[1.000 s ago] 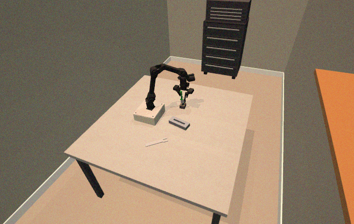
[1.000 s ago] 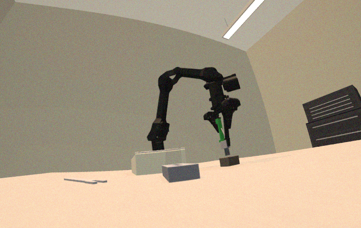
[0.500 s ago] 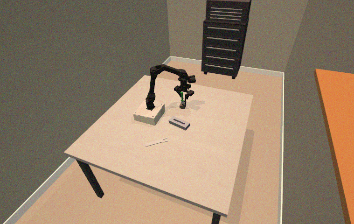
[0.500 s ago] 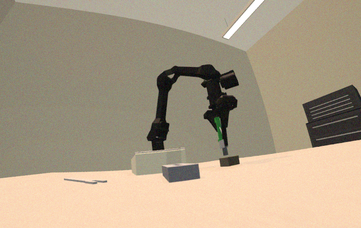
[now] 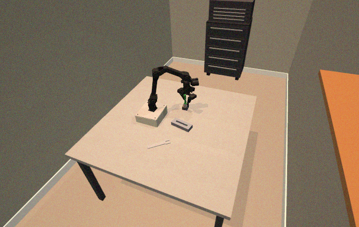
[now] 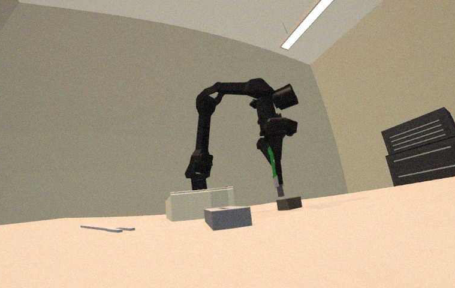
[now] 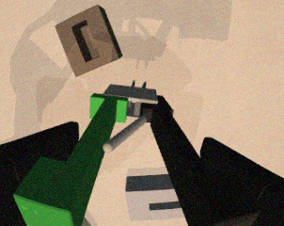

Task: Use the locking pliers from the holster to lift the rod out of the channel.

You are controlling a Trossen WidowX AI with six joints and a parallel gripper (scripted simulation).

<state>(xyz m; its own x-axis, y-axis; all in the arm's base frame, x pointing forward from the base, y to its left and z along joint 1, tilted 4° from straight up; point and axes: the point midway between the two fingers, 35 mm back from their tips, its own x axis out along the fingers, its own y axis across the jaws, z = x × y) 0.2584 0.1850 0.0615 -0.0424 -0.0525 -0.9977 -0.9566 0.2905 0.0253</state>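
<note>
Now: the grey channel block 180 mm to the right of my gripper tip, 120 mm below it and 40 mm ahead of it. The rest, counted from my gripper tip: grey release lever: 10 mm behind; black handle: 20 mm ahead; dark holster: 130 mm below, 60 mm to the left, 50 mm behind.
</note>
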